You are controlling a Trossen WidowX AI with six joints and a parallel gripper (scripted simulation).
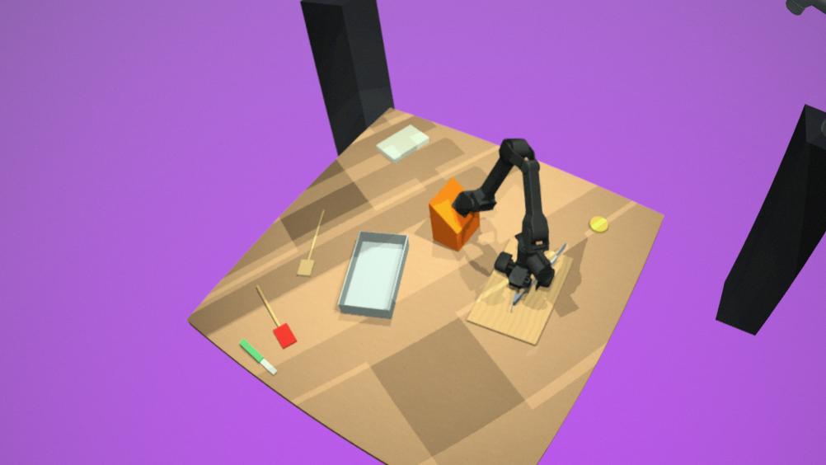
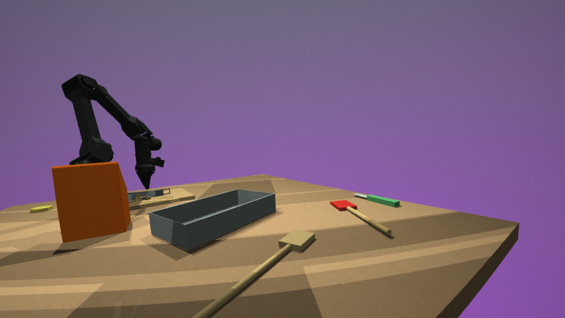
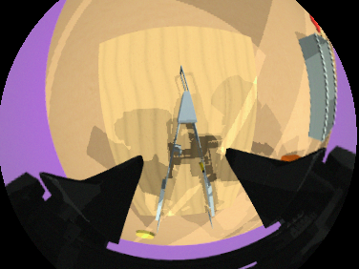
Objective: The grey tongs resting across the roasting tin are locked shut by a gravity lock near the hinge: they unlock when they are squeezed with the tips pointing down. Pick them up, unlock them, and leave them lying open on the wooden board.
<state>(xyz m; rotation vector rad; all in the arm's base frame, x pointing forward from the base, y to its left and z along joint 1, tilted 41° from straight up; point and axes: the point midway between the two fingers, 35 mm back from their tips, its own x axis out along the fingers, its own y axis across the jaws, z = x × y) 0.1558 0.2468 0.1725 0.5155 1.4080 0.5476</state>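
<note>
The wooden board lies 1 cm behind my gripper tip and 5 cm below it. Also, from my gripper tip: grey roasting tin 16 cm ahead, 46 cm to the right, 3 cm below; red spatula 47 cm ahead, 67 cm to the right, 5 cm below; white block 44 cm behind, 73 cm to the right, 4 cm below.
</note>
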